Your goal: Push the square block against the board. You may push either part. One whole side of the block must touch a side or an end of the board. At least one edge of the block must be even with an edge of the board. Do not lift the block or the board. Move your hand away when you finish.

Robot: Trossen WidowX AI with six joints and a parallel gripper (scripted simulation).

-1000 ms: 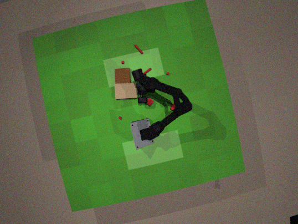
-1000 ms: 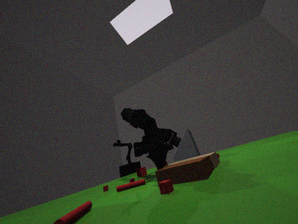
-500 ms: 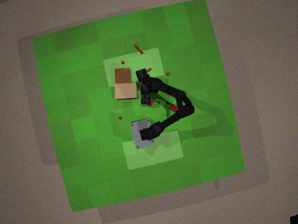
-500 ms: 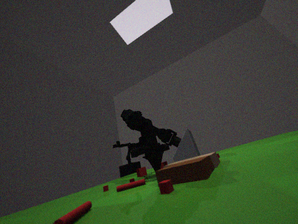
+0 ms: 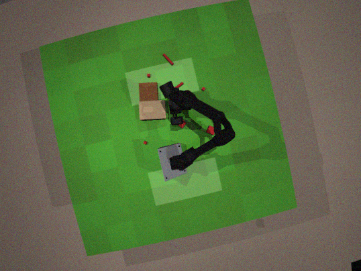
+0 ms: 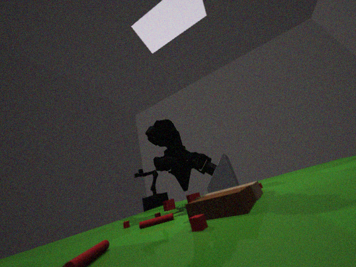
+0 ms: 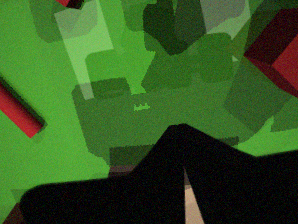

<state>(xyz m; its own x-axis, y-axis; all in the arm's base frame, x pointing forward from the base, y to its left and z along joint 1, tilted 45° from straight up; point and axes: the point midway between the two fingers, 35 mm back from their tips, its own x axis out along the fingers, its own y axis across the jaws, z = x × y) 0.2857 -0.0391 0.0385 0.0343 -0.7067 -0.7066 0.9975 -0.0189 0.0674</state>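
My gripper tip is now 20 mm short of the tan board, 130 mm to the right of it and 40 mm above it. Also, from my gripper tip: brown square block (120 mm ahead, 130 mm to the left, 40 mm below).
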